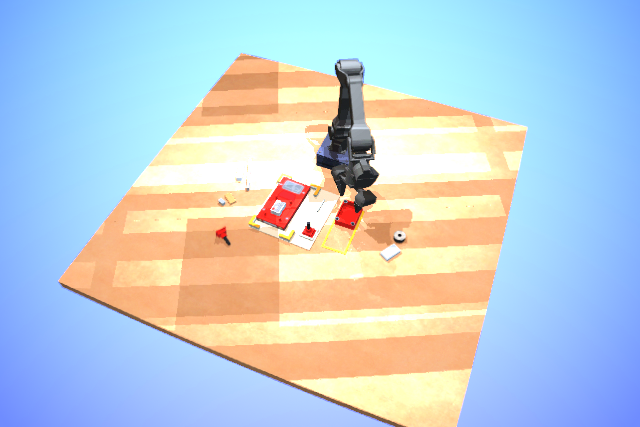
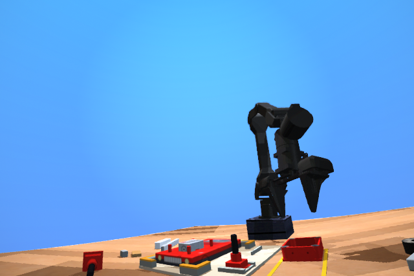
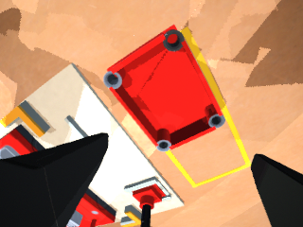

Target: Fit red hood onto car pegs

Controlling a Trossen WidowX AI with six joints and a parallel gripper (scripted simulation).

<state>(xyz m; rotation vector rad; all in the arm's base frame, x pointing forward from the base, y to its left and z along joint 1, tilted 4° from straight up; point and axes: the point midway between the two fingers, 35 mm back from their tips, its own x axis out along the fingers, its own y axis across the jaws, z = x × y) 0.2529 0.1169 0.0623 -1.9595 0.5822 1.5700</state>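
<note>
The red hood lies 1 cm behind my gripper tip and 7 cm below it. From my gripper tip the other things lie so: grey engine block 6 cm ahead, 23 cm to the right, 5 cm below; then jig 4 cm ahead, 20 cm to the right, 7 cm below; then black wheel 2 cm ahead, 18 cm to the left, 7 cm below.
</note>
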